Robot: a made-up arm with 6 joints.
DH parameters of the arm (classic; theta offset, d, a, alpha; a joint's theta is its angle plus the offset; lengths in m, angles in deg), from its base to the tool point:
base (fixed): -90 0.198 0 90
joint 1: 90 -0.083 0.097 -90
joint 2: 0 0.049 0.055 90
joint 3: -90 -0.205 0.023 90
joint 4: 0 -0.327 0.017 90
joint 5: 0 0.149 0.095 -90
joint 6: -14.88 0 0.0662 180
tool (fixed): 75.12 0.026 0 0
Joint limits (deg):
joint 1: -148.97..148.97
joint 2: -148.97..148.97
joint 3: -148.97..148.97
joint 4: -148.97..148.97
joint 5: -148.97..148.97
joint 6: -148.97..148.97
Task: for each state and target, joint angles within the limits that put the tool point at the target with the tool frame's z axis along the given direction. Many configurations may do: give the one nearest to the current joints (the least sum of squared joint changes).
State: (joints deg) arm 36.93 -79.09 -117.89 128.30 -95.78 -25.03
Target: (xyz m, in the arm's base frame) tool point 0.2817 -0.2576 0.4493 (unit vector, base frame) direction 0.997 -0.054 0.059
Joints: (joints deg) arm 47.18 -48.10 -110.55 135.02 -70.41 -12.42
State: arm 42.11 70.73 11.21 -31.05 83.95 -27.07
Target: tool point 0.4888 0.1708 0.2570 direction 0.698 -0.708 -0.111
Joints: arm 18.28 30.07 5.97 -50.16 90.02 -0.75
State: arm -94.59 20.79 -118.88 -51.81 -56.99 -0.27
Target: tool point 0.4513 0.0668 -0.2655 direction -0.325 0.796 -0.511
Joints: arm -135.65 -22.62 -103.56 -65.85 -24.15 -8.33
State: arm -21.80 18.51 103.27 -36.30 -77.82 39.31
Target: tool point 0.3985 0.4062 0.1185 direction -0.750 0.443 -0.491
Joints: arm -22.77 4.33 135.14 -65.17 -50.55 44.06
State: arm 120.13 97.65 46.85 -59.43 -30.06 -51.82
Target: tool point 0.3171 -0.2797 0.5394 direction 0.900 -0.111 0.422
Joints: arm 145.28 105.37 8.41 -28.36 19.27 -40.29
